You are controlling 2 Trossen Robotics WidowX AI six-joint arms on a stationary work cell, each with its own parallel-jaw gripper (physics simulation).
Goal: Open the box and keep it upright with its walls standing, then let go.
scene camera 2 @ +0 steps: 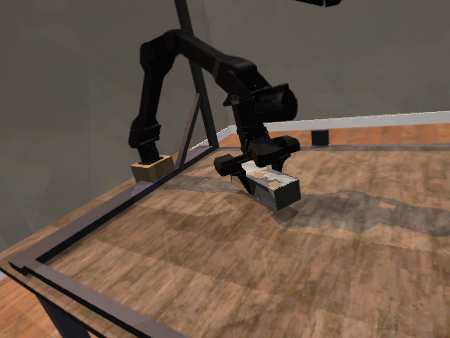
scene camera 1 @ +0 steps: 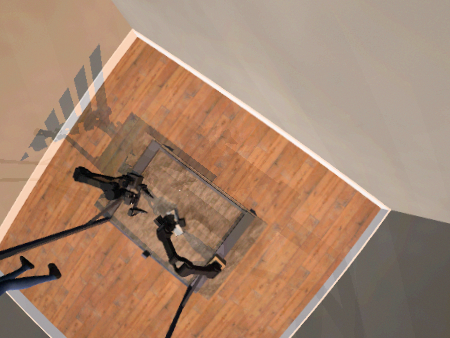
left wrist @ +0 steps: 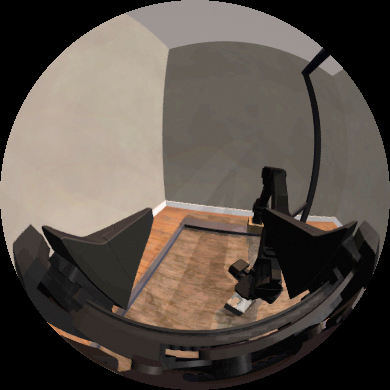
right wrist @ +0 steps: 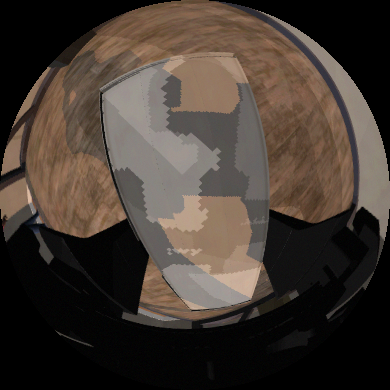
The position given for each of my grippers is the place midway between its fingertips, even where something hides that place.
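There is nothing in my left gripper (left wrist: 209,213), and it is open. My right gripper (left wrist: 246,292) is here too; I find that same right gripper (right wrist: 200,209) in its own wrist view, and in the scene view as well, my right gripper (scene camera 2: 264,189). I also see a dark metal frame (scene camera 1: 245,221).
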